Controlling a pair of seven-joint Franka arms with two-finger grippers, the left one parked.
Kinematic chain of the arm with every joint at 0, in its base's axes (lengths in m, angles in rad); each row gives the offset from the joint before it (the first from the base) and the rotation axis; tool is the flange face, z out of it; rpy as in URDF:
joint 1: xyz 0 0 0.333 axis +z
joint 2: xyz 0 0 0 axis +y
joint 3: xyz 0 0 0.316 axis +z
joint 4: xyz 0.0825 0 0 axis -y
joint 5: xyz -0.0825 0 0.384 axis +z
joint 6: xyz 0 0 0 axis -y
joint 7: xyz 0.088 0 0 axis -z
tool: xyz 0 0 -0.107 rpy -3.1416 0 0
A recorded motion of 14 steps. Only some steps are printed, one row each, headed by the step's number.
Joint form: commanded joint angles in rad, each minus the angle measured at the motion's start. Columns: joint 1, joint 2, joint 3, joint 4, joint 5, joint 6, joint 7.
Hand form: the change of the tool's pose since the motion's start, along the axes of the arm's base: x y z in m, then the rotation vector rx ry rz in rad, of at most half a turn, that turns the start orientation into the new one. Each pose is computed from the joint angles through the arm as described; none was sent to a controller.
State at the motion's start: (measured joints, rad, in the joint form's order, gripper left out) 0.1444 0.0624 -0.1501 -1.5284 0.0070 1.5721 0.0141
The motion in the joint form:
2: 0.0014 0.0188 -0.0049 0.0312 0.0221 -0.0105 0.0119
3: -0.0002 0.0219 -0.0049 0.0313 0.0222 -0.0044 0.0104
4: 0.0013 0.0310 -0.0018 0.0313 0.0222 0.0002 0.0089
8: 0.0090 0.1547 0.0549 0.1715 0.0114 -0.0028 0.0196
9: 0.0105 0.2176 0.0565 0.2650 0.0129 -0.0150 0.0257
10: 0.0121 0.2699 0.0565 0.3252 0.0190 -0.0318 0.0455
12: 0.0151 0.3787 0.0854 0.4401 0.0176 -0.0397 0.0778
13: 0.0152 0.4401 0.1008 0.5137 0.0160 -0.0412 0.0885
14: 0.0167 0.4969 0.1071 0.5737 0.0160 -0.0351 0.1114
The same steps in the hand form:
2: 0.0050 0.0014 0.0031 0.0187 -0.0022 -0.0153
3: 0.0065 0.0006 0.0019 0.0183 -0.0054 -0.0154
4: 0.0095 0.0035 -0.0029 0.0172 -0.0009 -0.0094
8: 0.0451 0.0446 -0.0116 0.0004 -0.0143 0.0464
9: 0.0620 0.0502 -0.0081 -0.0027 -0.0331 0.0455
10: 0.0744 0.0548 -0.0149 -0.0017 -0.0243 0.0291
12: 0.1001 0.0775 -0.0343 -0.0002 -0.0220 0.0298
13: 0.1138 0.0883 -0.0422 0.0032 -0.0322 0.0347
14: 0.1268 0.0952 -0.0533 0.0053 -0.0412 0.0201

